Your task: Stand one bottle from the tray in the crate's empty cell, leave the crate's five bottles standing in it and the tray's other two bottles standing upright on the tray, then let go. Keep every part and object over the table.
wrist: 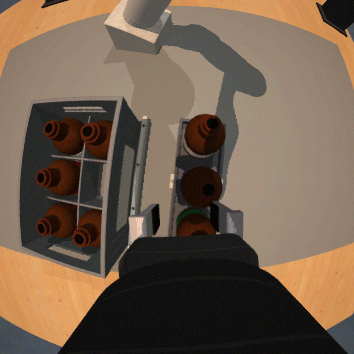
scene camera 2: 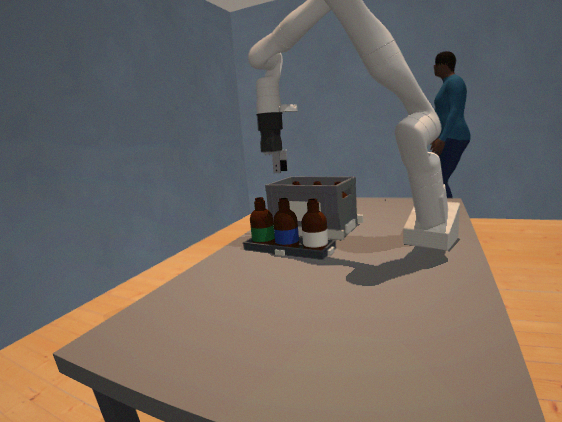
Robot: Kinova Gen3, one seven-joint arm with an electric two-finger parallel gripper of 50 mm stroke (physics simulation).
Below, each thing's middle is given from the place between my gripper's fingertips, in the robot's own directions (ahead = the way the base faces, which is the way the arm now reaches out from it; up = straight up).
My gripper is now 15 cm above the blue-labelled bottle (scene camera 2: 285, 222), 3 cm to the right of it and 2 cm past it.
